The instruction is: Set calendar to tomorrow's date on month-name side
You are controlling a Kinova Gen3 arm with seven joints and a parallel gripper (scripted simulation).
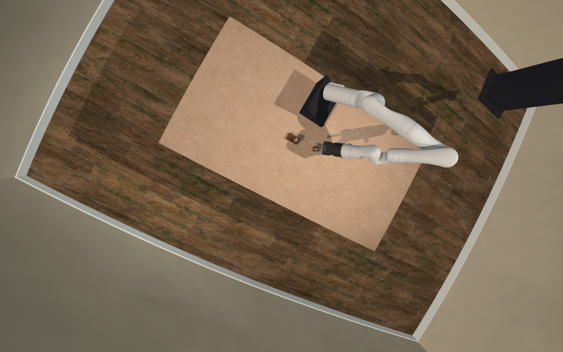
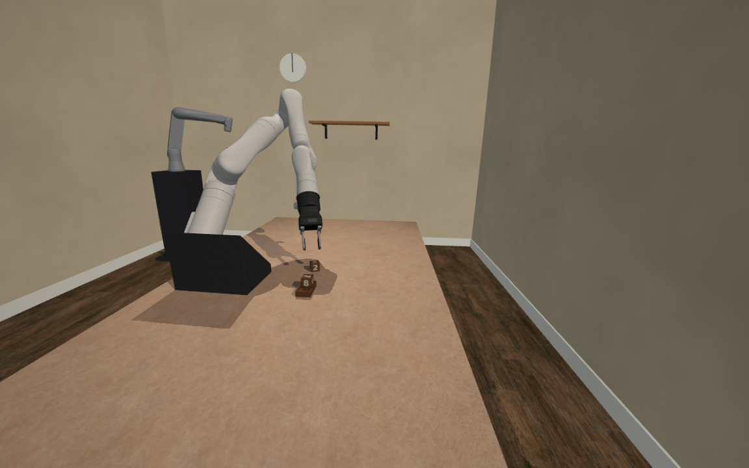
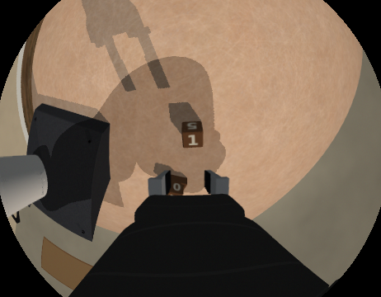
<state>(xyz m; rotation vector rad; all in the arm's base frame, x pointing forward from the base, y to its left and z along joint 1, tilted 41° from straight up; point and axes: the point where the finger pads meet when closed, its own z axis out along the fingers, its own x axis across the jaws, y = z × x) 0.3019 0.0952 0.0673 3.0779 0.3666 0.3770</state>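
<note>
Right now my hand is 80 mm above the brown cube and 10 mm to the right of it. The rest, counted from my hand: dark wooden tray: 140 mm to the right, 90 mm below, 20 mm ahead.
</note>
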